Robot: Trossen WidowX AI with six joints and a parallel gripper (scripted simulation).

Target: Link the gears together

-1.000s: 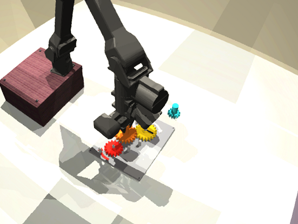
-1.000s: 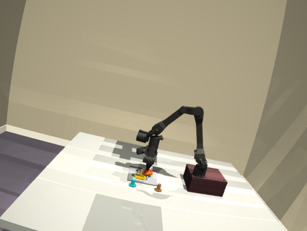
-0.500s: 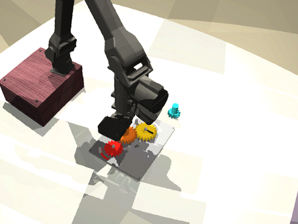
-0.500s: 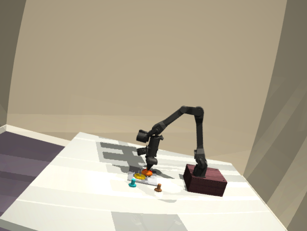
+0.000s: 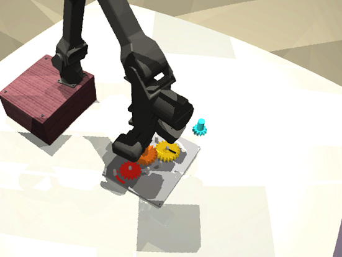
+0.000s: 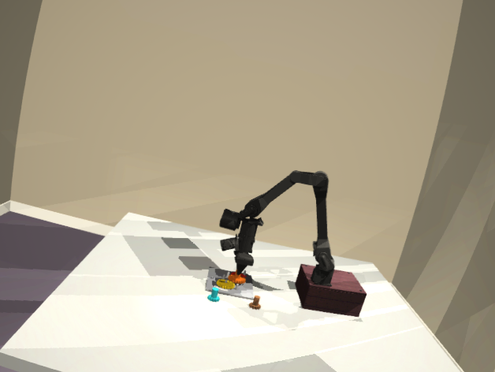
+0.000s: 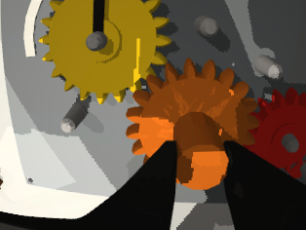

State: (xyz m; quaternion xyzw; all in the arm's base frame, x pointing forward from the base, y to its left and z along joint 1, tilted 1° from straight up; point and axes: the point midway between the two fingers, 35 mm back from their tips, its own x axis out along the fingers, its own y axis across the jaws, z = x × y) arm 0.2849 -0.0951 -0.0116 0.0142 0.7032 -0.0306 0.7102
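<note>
Now: gripper tip 1 cm above the orange gear. Round my gripper tip: yellow gear 4 cm ahead, 4 cm to the left, 3 cm below; white arrow 6 cm ahead, 7 cm to the left, 4 cm below; red gear 1 cm behind, 5 cm to the right, 3 cm below.
</note>
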